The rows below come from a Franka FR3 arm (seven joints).
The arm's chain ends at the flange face. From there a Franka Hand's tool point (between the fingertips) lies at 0.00 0.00 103.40 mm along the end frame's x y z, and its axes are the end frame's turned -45 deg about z.
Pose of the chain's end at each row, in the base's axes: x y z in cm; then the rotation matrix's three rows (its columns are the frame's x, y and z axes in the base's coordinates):
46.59 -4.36 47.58; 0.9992 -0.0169 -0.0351; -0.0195 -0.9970 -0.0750; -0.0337 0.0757 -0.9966
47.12 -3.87 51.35; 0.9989 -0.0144 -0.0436; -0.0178 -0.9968 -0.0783; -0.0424 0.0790 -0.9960
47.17 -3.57 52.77; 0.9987 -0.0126 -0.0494; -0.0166 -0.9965 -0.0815; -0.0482 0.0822 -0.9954
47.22 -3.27 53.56; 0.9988 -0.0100 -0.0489; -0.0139 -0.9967 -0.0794; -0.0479 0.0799 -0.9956
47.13 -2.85 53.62; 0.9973 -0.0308 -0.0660; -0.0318 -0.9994 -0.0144; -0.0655 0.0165 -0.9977
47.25 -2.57 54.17; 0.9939 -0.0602 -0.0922; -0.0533 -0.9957 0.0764; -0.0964 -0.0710 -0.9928
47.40 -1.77 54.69; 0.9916 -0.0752 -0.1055; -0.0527 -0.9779 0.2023; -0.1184 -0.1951 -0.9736
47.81 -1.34 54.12; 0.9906 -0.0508 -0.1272; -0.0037 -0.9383 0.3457; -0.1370 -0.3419 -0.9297
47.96 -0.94 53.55; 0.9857 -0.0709 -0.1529; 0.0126 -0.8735 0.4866; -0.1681 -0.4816 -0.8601
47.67 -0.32 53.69; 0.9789 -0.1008 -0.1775; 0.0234 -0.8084 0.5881; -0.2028 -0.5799 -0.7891
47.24 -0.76 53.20; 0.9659 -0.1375 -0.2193; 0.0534 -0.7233 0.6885; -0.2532 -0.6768 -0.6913
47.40 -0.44 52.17; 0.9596 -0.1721 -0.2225; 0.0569 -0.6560 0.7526; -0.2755 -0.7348 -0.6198
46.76 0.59 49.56; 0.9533 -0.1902 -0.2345; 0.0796 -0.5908 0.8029; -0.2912 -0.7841 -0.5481
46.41 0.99 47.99; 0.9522 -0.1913 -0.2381; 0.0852 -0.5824 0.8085; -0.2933 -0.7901 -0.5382
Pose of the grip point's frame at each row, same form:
46.23 -5.14 37.28; 0.7185 0.6946 -0.0351; 0.6912 -0.7188 -0.0750; -0.0774 0.0297 -0.9966
46.67 -4.68 41.05; 0.7165 0.6961 -0.0436; 0.6923 -0.7174 -0.0783; -0.0858 0.0259 -0.9960
46.66 -4.41 42.48; 0.7151 0.6973 -0.0494; 0.6929 -0.7164 -0.0815; -0.0922 0.0240 -0.9954
46.71 -4.09 43.27; 0.7133 0.6992 -0.0489; 0.6949 -0.7146 -0.0794; -0.0904 0.0226 -0.9956
46.45 -3.00 43.30; 0.7270 0.6834 -0.0660; 0.6842 -0.7292 -0.0144; -0.0580 -0.0346 -0.9977
46.30 -1.78 43.90; 0.7454 0.6602 -0.0922; 0.6664 -0.7418 0.0764; -0.0180 -0.1184 -0.9928
46.31 0.32 44.62; 0.7543 0.6480 -0.1055; 0.6542 -0.7287 0.2023; 0.0542 -0.2217 -0.9736
46.49 2.23 44.51; 0.7364 0.6645 -0.1272; 0.6609 -0.6661 0.3457; 0.1449 -0.3386 -0.9297
46.38 4.09 44.66; 0.7471 0.6469 -0.1529; 0.6266 -0.6087 0.4866; 0.2217 -0.4594 -0.8601
45.83 5.76 45.53; 0.7635 0.6209 -0.1775; 0.5882 -0.5551 0.5881; 0.2666 -0.5535 -0.7891
44.97 6.36 46.05; 0.7802 0.5858 -0.2193; 0.5492 -0.4737 0.6885; 0.2995 -0.6576 -0.6913
45.10 7.34 45.76; 0.8002 0.5568 -0.2225; 0.5041 -0.4236 0.7526; 0.3248 -0.7144 -0.6198
44.34 8.89 43.89; 0.8086 0.5396 -0.2345; 0.4740 -0.3615 0.8029; 0.3485 -0.7604 -0.5481
43.95 9.35 42.43; 0.8086 0.5380 -0.2381; 0.4721 -0.3516 0.8085; 0.3513 -0.7661 -0.5382

